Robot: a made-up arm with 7 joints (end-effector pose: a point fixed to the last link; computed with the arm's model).
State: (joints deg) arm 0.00 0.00 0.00 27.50 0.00 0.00 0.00
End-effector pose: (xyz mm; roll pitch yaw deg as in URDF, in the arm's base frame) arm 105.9 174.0 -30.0 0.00 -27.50 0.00
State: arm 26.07 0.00 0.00 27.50 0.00 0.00 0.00
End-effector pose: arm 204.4 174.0 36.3 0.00 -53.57 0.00
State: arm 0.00 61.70 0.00 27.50 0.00 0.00 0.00
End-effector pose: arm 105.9 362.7 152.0 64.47 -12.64 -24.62
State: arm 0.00 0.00 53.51 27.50 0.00 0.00 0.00
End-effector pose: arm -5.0 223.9 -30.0 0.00 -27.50 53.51
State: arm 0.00 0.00 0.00 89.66 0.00 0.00 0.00
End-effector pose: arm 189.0 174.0 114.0 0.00 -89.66 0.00
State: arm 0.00 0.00 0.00 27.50 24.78 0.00 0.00
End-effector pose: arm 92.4 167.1 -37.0 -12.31 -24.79 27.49
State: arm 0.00 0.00 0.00 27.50 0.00 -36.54 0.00
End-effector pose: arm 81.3 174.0 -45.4 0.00 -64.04 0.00
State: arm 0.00 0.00 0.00 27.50 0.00 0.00 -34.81
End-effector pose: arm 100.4 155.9 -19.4 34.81 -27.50 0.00
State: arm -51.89 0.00 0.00 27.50 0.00 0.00 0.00
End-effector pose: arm -123.6 174.0 -9.7 0.00 24.39 0.00
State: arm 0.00 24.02 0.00 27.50 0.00 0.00 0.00
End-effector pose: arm 105.9 270.3 15.2 26.68 -24.95 -11.96
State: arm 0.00 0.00 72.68 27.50 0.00 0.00 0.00
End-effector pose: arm -48.9 214.4 -30.0 0.00 -27.50 72.68
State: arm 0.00 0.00 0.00 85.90 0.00 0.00 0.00
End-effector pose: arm 188.9 174.0 103.5 0.00 -85.90 0.00
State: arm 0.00 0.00 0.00 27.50 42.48 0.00 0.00
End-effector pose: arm 85.0 158.6 -40.8 -19.37 -19.91 45.91
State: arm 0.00 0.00 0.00 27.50 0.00 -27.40 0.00
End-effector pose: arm 86.4 174.0 -40.1 0.00 -54.90 0.00
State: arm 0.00 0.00 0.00 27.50 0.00 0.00 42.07
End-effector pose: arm 117.3 182.2 -51.9 -42.07 -27.50 0.00
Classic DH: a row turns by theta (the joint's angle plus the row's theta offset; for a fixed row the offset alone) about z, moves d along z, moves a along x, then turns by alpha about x. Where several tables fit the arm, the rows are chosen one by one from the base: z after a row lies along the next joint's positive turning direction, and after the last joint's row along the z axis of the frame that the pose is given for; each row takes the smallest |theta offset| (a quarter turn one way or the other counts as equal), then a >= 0, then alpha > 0; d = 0 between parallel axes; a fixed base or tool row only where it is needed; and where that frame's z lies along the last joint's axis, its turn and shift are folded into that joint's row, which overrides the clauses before.
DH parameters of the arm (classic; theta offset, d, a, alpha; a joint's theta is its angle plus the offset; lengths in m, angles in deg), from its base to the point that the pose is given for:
base (fixed): 0 0.216 0.012 90
joint 1: 90 -0.116 0.003 90
joint 2: 90 -0.011 0.027 90
joint 3: 90 -0.108 0.027 90
joint 4: 0 -0.047 0.012 -90
joint 5: 0 -0.206 -0.019 -90
joint 6: -90 0.01 0.022 90
joint 7: 90 -0.011 0.028 90
tool (fixed): -90 0.023 0 0

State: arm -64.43 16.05 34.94 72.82 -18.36 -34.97 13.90
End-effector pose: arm -48.6 314.6 91.1 31.84 -25.67 -44.39
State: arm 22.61 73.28 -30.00 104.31 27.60 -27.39 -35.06
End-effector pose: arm 205.2 188.6 190.9 146.70 -39.51 -146.42
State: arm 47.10 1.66 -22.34 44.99 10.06 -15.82 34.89
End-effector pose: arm 294.9 123.6 168.8 119.65 -73.05 -169.94
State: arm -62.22 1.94 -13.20 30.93 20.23 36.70 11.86
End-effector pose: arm -150.3 157.0 -22.0 -12.08 69.12 9.14
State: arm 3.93 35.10 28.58 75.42 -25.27 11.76 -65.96
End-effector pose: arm 138.7 272.4 176.6 155.65 -36.96 -48.56
